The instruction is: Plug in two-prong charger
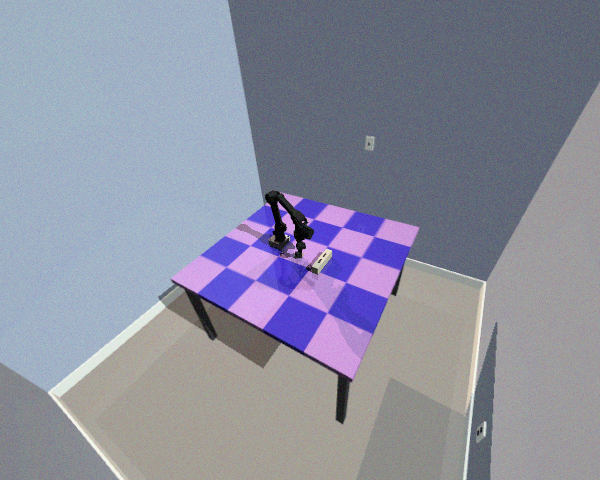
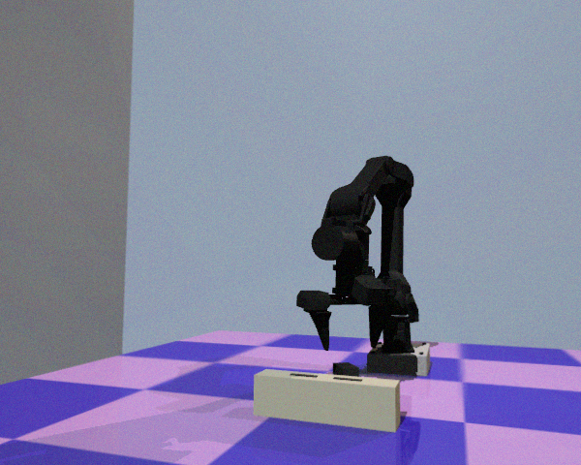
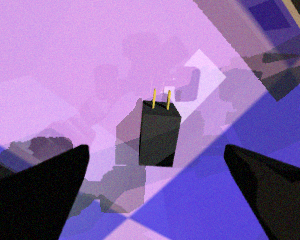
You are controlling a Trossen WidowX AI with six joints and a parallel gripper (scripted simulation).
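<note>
The black two-prong charger is 50 mm below my gripper tip and 10 mm ahead of it.
</note>
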